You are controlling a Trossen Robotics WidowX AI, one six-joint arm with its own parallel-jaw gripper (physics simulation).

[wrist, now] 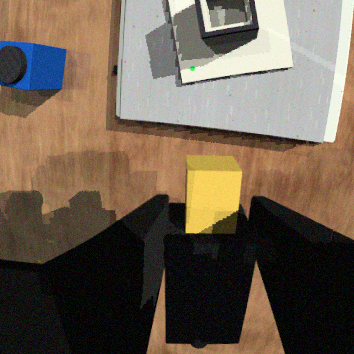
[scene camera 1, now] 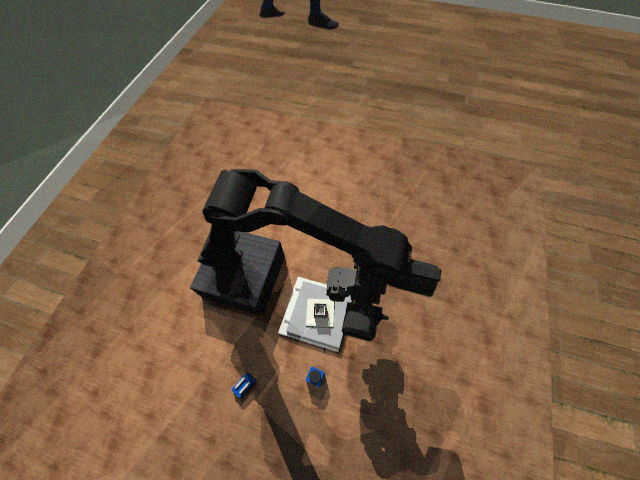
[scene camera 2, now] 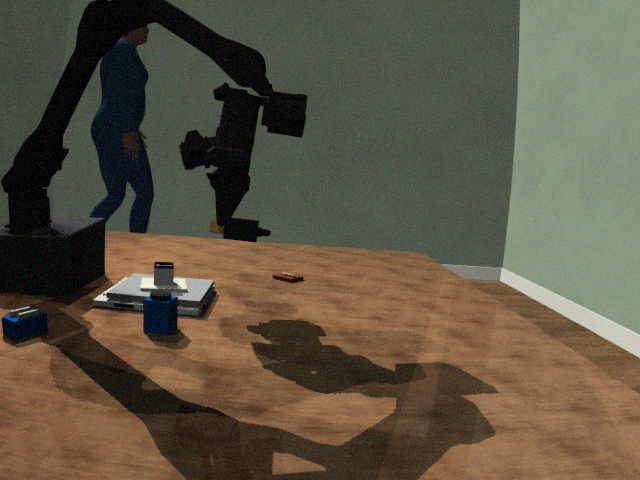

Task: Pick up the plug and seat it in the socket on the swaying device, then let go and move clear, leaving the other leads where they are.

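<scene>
The plug [scene camera 1: 360, 324] [scene camera 2: 241, 229] [wrist: 202, 285] is a black block with a yellow tip. My gripper [scene camera 2: 222, 223] [wrist: 209, 207] is shut on its black body and holds it well above the table, with the yellow tip pointing toward the device in the wrist view. The device [scene camera 1: 297, 322] [scene camera 2: 193, 290] [wrist: 225, 110] is a grey and white slab with a cream plate on top. The socket [scene camera 1: 320, 303] [scene camera 2: 163, 275] [wrist: 230, 33], a square collar with a dark rim, stands on that plate. The plug is apart from the socket, off to one side of the device. A green dot shows on the plate.
A blue block with a round black top [scene camera 1: 315, 376] [scene camera 2: 160, 316] [wrist: 47, 67] stands beside the device. A blue block with two pale bars [scene camera 1: 243, 385] [scene camera 2: 24, 326] and an orange piece [scene camera 2: 287, 277] lie farther off. A person [scene camera 2: 124, 87] stands behind the table.
</scene>
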